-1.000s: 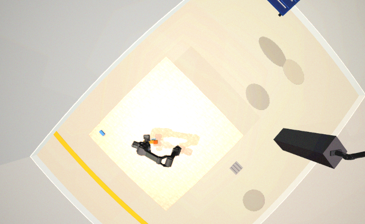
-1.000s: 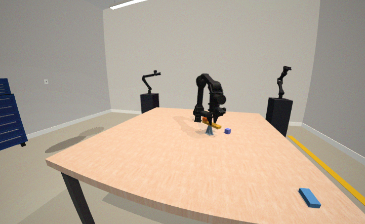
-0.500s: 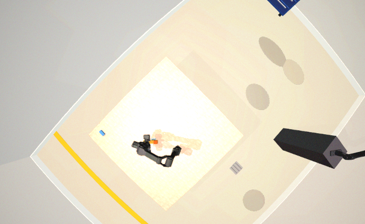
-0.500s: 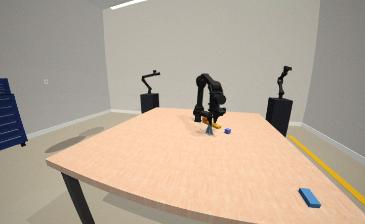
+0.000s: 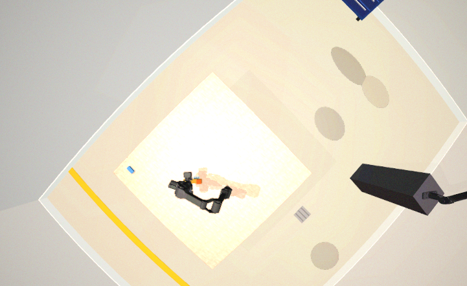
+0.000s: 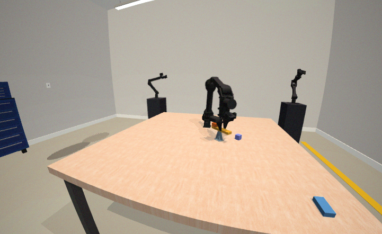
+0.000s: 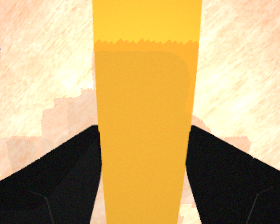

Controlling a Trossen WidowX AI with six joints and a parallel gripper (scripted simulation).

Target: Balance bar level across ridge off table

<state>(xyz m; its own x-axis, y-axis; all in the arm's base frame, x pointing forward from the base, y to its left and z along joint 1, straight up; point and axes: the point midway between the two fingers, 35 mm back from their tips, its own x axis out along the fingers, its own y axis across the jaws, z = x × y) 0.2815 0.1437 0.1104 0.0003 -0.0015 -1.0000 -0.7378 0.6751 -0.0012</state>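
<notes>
Right now the yellow bar is 3 cm to the right of my gripper tip, 3 cm behind it and 1 cm above it. Round my gripper tip: flat blue block: 46 cm ahead, 36 cm to the left, 7 cm below; then small purple cube: 11 cm to the left, 6 cm below, 6 cm behind.
</notes>
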